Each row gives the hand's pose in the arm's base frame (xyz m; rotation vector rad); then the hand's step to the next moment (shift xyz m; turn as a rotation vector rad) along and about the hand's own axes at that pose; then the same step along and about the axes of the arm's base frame.
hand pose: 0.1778 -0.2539 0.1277 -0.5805 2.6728 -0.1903
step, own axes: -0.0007 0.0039 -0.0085 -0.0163 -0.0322 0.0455
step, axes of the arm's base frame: -0.0043 0.0042 0.0072 0.0441 -0.0244 -0.0289
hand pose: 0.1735 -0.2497 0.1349 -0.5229 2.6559 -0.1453
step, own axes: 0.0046 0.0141 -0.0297 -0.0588 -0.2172 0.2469
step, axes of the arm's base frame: -0.0214 0.0118 0.0225 0.2286 -0.1829 -0.1608
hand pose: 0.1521 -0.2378 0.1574 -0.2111 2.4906 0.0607
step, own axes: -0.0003 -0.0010 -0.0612 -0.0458 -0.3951 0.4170
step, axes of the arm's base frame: -0.0358 -0.0067 0.0492 0.3487 -0.3441 -0.3035
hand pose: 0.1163 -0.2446 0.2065 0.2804 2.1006 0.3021
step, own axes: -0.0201 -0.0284 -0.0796 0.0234 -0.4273 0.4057
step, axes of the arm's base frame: -0.0600 -0.0413 0.0474 0.3010 -0.3537 -0.3633
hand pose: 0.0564 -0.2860 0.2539 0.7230 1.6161 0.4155
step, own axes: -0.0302 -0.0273 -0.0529 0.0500 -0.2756 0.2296
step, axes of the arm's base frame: -0.0561 -0.0331 0.0147 0.1612 -0.2008 -0.2547
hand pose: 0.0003 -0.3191 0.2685 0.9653 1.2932 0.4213
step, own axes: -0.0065 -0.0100 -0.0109 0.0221 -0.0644 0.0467
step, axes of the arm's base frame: -0.0143 -0.0065 -0.0036 0.0340 -0.0367 -0.0657
